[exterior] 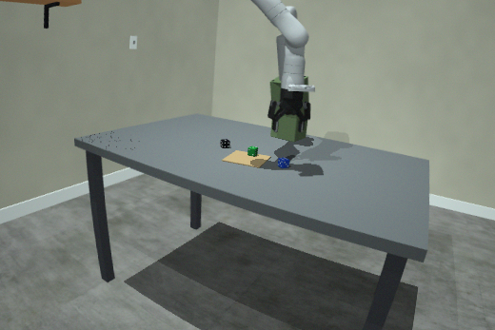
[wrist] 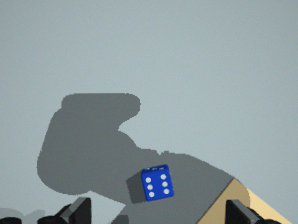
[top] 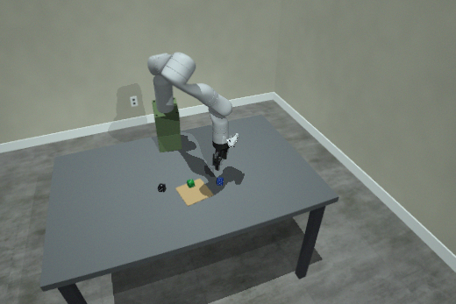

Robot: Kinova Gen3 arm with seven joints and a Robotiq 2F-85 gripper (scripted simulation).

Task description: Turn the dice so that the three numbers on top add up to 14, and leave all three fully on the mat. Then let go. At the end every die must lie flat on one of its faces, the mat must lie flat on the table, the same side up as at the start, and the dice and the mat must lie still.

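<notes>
The blue die is 10 mm to the right of my hand and 120 mm below it. The rest, counted from my hand: tan mat: 150 mm to the right, 130 mm below; black die: 70 mm behind, 290 mm to the right, 120 mm below; green die: 40 mm behind, 150 mm to the right, 110 mm below.
</notes>
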